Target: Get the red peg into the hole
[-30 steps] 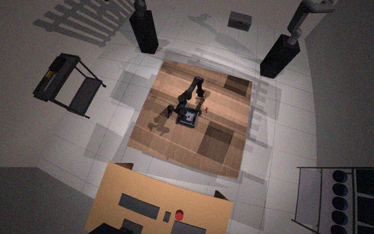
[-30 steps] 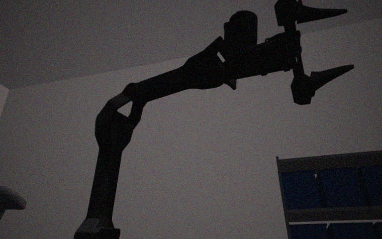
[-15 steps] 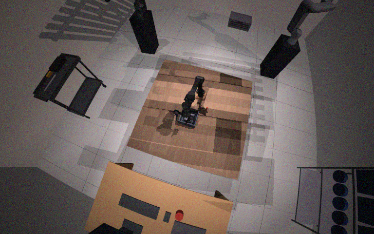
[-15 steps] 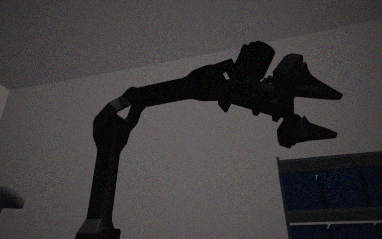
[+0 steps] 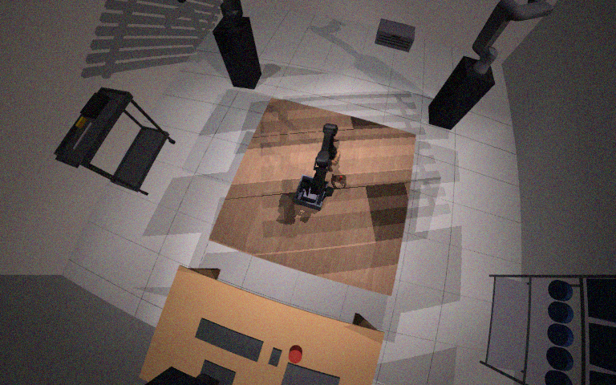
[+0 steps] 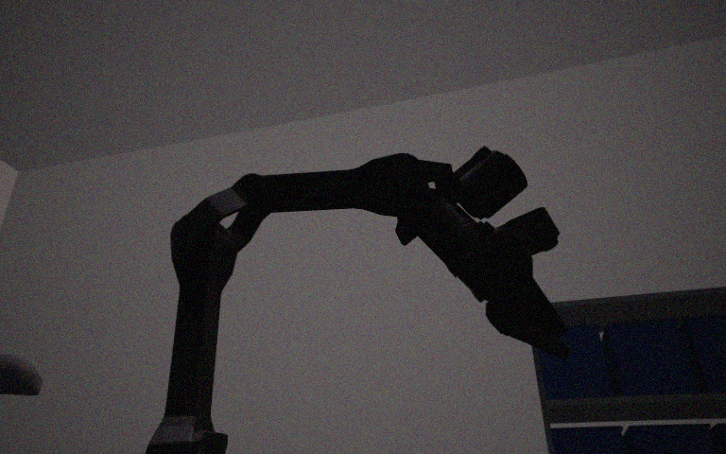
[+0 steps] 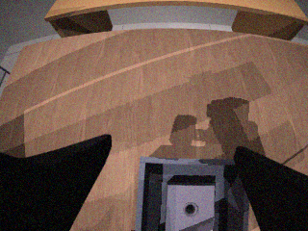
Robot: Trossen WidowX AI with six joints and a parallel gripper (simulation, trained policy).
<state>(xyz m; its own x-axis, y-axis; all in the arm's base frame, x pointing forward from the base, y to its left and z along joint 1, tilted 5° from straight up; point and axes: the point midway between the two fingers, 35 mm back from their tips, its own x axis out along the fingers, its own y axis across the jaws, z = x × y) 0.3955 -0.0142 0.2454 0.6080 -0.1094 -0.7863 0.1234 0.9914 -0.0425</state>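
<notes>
Right now the red peg is 25 cm behind my gripper tip, 21 cm below it and 14 cm to the left of it. Also, from my gripper tip: plate: 20 cm below, 10 cm behind, 4 cm to the right; grey box: 22 cm below, 10 cm behind, 4 cm to the right.
</notes>
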